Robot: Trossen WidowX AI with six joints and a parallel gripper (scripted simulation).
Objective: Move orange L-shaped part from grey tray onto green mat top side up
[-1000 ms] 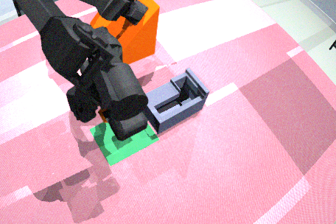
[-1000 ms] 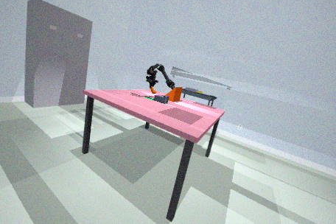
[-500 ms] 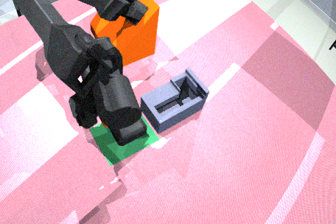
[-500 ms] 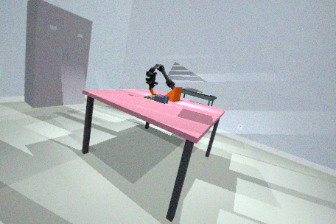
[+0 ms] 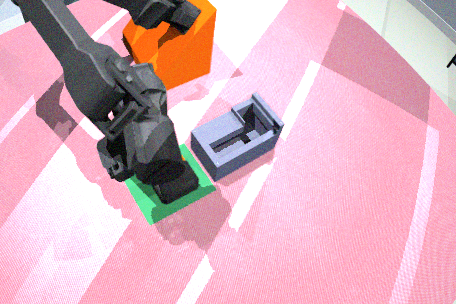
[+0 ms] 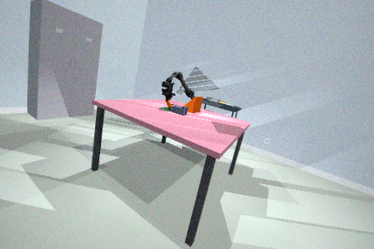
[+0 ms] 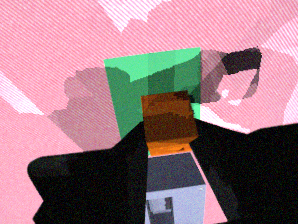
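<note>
Right now the orange L-shaped part is 3 cm to the left of my gripper tip, 3 cm below it and 1 cm behind it. From my gripper tip the other things lie so: green mat: 10 cm below, 2 cm to the left.
</note>
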